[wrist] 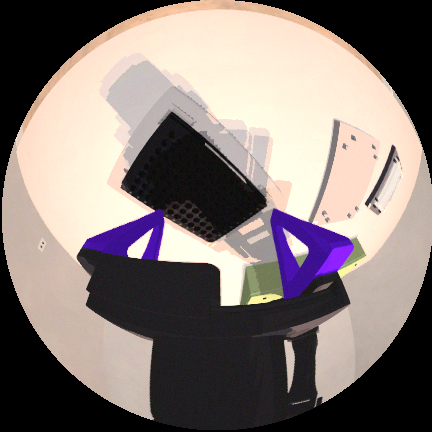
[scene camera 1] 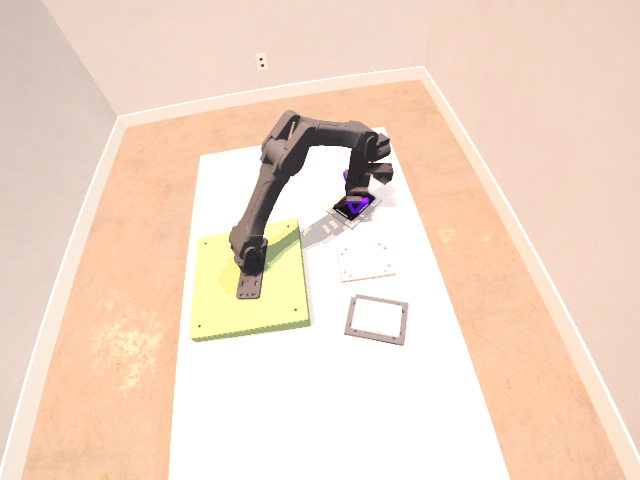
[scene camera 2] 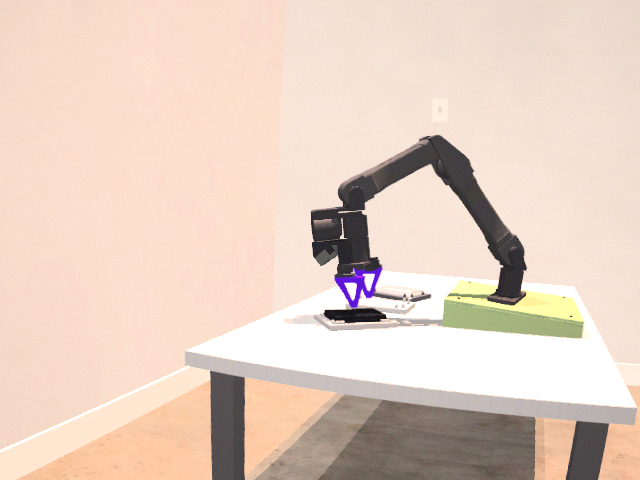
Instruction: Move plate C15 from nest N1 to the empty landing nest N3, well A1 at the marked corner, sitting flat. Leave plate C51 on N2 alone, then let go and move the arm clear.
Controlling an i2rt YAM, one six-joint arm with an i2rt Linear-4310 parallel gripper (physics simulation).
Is my gripper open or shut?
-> Open.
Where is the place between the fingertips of my gripper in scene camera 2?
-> At 361, 302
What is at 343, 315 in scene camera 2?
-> A black perforated plate.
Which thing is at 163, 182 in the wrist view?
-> A black perforated plate.
